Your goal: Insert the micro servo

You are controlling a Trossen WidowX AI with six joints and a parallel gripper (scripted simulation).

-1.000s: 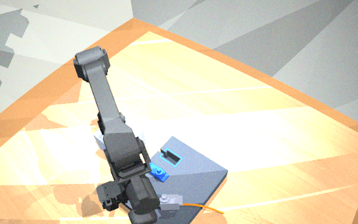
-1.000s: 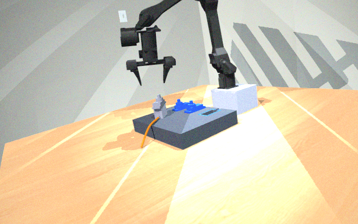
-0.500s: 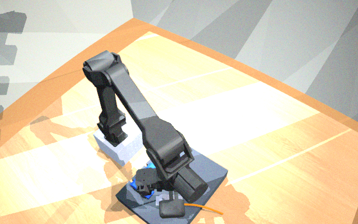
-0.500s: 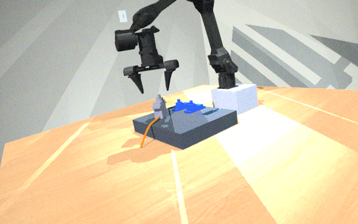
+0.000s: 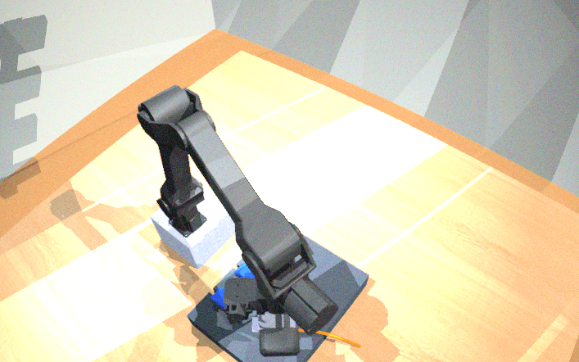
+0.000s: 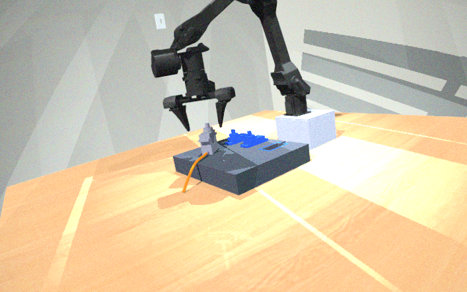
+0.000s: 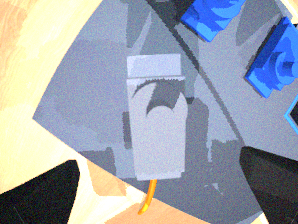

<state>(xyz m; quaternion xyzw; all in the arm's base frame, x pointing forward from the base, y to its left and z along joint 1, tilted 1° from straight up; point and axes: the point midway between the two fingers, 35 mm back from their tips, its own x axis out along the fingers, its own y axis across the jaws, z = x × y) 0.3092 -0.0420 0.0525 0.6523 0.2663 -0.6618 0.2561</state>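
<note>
Now: the grey deck 1 cm behind my gripper tip, 6 cm to the left of it and 9 cm below it.
</note>
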